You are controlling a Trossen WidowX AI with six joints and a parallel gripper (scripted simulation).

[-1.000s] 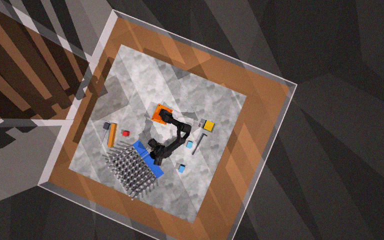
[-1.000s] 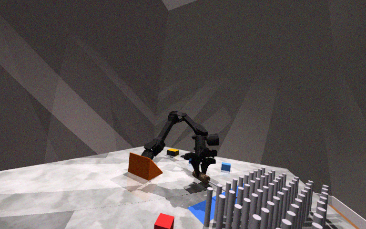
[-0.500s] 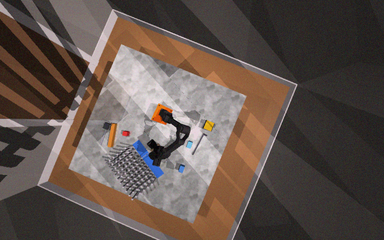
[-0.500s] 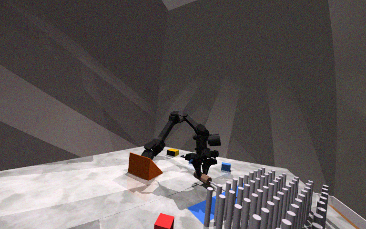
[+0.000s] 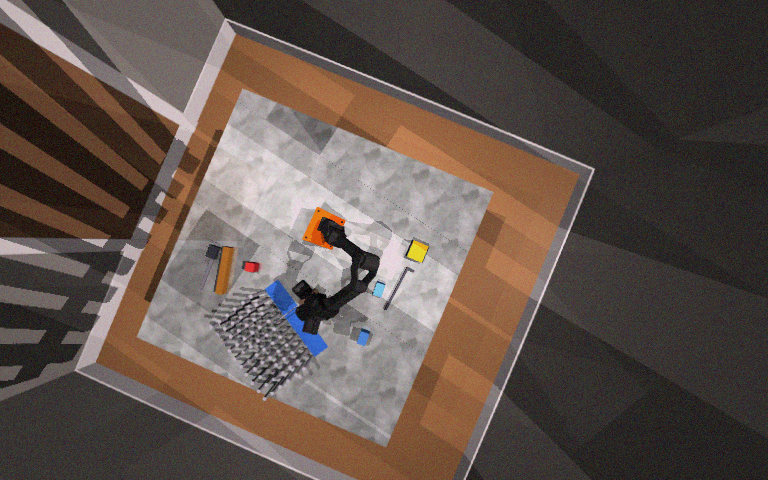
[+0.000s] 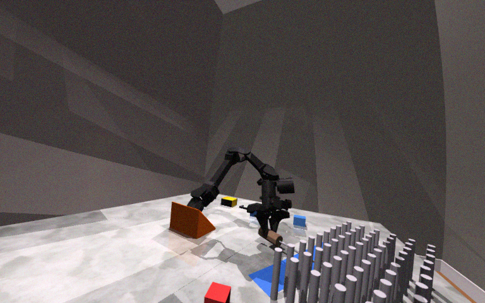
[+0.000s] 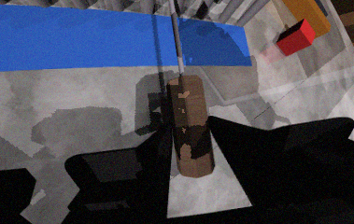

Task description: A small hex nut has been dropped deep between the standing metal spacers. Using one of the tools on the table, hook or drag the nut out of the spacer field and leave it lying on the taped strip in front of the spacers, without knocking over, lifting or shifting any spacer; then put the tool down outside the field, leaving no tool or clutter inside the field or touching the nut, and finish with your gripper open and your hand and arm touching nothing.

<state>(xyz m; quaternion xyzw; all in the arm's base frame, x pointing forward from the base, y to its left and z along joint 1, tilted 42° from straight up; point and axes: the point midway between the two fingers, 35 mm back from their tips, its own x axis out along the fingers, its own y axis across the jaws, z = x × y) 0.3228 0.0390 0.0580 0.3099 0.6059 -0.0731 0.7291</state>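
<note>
Right now the blue taped strip is 13 cm ahead of my gripper tip, 4 cm below it and 2 cm to the right of it. Round my gripper tip: wooden-handled tool 9 cm ahead, 5 cm to the right; then orange bar 42 cm to the right, 5 cm ahead, 2 cm below; then red cube 30 cm to the right, 2 cm below, 2 cm behind.
</note>
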